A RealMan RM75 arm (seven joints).
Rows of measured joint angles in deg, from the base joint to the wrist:
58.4, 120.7, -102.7, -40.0, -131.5, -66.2, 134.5
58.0, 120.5, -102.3, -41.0, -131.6, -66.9, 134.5
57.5, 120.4, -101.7, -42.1, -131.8, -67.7, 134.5
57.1, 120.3, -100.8, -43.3, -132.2, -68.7, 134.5
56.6, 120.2, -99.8, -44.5, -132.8, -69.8, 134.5
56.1, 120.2, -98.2, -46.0, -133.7, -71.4, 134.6
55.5, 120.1, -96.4, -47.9, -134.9, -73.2, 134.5
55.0, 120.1, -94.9, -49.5, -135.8, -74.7, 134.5
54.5, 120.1, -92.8, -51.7, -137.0, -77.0, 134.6
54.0, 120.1, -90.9, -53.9, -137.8, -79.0, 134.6
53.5, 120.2, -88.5, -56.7, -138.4, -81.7, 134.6
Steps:
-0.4, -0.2, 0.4, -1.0, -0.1, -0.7, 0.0
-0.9, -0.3, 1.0, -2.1, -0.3, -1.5, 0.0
-1.3, -0.4, 1.9, -3.3, -0.7, -2.5, 0.0
-1.8, -0.5, 2.9, -4.5, -1.3, -3.6, 0.0
-2.3, -0.5, 4.5, -6.0, -2.2, -5.2, 0.1
-2.9, -0.6, 6.3, -7.9, -3.4, -7.0, 0.0
-3.4, -0.6, 7.8, -9.5, -4.3, -8.5, 0.0
-3.9, -0.6, 9.9, -11.7, -5.5, -10.8, 0.1
-4.4, -0.6, 11.8, -13.9, -6.3, -12.8, 0.1
-4.9, -0.5, 14.2, -16.7, -6.9, -15.5, 0.1

